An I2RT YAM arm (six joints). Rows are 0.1 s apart.
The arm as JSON. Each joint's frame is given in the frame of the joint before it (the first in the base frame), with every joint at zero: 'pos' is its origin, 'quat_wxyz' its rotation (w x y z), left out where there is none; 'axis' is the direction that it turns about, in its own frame. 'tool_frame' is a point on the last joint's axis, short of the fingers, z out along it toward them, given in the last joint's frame.
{
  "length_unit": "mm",
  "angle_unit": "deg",
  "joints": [
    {
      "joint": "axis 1",
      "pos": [
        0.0,
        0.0,
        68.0
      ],
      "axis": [
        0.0,
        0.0,
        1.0
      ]
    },
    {
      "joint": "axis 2",
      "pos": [
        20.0,
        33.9,
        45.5
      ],
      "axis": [
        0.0,
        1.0,
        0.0
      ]
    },
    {
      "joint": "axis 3",
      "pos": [
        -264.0,
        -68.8,
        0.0
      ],
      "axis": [
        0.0,
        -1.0,
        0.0
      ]
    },
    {
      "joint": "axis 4",
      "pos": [
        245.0,
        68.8,
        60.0
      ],
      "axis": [
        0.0,
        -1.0,
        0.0
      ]
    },
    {
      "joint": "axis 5",
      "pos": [
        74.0,
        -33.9,
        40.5
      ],
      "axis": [
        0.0,
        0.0,
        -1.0
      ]
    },
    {
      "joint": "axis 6",
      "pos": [
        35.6,
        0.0,
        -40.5
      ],
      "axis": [
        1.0,
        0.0,
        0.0
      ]
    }
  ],
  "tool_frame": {
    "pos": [
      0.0,
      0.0,
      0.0
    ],
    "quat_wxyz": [
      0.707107,
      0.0,
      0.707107,
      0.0
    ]
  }
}
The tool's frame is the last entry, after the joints.
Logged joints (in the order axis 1, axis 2, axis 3, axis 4, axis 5, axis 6), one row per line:
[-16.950, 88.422, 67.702, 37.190, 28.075, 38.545]
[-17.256, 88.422, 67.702, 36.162, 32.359, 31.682]
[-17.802, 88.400, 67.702, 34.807, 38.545, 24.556]
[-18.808, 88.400, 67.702, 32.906, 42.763, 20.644]
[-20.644, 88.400, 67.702, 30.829, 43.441, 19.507]
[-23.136, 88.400, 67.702, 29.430, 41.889, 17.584]
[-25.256, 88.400, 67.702, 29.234, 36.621, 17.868]
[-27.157, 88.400, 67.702, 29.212, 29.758, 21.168]
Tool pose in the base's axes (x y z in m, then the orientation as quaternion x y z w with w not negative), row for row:
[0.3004, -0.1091, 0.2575, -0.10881, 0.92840, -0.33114, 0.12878]
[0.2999, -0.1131, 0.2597, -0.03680, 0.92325, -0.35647, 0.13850]
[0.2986, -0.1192, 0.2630, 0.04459, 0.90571, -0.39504, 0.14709]
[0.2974, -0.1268, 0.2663, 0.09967, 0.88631, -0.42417, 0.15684]
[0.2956, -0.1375, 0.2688, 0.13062, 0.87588, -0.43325, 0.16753]
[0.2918, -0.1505, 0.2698, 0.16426, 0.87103, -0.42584, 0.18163]
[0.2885, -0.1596, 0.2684, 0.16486, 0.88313, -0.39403, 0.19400]
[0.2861, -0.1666, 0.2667, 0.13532, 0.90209, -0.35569, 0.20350]
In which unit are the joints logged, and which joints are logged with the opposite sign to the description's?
The joints are logged in degrees. Opposite sign: axis 4, axis 6.
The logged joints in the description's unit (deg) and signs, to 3 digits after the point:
[-16.950, 88.422, 67.702, -37.190, 28.075, -38.545]
[-17.256, 88.422, 67.702, -36.162, 32.359, -31.682]
[-17.802, 88.400, 67.702, -34.807, 38.545, -24.556]
[-18.808, 88.400, 67.702, -32.906, 42.763, -20.644]
[-20.644, 88.400, 67.702, -30.829, 43.441, -19.507]
[-23.136, 88.400, 67.702, -29.430, 41.889, -17.584]
[-25.256, 88.400, 67.702, -29.234, 36.621, -17.868]
[-27.157, 88.400, 67.702, -29.212, 29.758, -21.168]

